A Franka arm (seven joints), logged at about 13 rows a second.
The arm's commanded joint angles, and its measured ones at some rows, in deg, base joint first. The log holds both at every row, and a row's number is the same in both.
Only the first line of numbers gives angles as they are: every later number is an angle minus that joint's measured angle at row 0.
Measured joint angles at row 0:
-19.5 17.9 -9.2 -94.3 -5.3 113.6 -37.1
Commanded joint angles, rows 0 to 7:
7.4 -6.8 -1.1 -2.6 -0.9 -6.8 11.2
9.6 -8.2 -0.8 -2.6 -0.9 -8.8 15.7
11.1 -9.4 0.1 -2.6 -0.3 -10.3 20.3
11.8 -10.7 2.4 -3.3 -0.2 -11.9 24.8
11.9 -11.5 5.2 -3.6 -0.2 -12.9 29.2
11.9 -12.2 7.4 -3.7 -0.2 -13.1 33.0
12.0 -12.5 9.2 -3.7 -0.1 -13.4 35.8
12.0 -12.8 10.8 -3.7 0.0 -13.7 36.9
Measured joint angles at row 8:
12.1 -10.7 8.8 -1.9 0.0 -13.2 32.8
